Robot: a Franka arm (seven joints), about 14 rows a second.
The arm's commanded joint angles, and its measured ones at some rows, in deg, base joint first. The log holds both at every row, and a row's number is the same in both.
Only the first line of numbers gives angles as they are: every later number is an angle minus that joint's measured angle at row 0.
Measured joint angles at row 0:
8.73, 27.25, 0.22, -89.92, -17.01, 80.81, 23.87
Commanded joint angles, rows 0 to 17:
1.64, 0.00, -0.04, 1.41, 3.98, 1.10, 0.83
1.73, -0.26, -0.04, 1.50, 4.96, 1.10, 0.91
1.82, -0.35, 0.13, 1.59, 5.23, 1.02, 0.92
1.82, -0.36, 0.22, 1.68, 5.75, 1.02, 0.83
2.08, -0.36, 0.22, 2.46, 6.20, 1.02, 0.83
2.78, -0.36, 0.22, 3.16, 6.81, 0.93, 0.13
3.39, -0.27, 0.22, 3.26, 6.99, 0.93, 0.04
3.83, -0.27, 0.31, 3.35, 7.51, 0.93, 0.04
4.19, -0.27, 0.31, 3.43, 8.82, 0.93, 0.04
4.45, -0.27, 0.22, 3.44, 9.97, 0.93, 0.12
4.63, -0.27, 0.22, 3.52, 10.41, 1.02, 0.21
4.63, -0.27, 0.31, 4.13, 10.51, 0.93, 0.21
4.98, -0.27, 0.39, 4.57, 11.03, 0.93, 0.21
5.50, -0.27, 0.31, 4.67, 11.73, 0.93, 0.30
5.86, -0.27, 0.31, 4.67, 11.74, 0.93, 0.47
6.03, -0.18, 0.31, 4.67, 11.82, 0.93, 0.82
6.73, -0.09, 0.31, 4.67, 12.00, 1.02, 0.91
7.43, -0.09, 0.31, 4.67, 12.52, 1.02, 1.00
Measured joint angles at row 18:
6.08, -0.03, 0.50, 3.22, 8.81, 1.58, 0.02
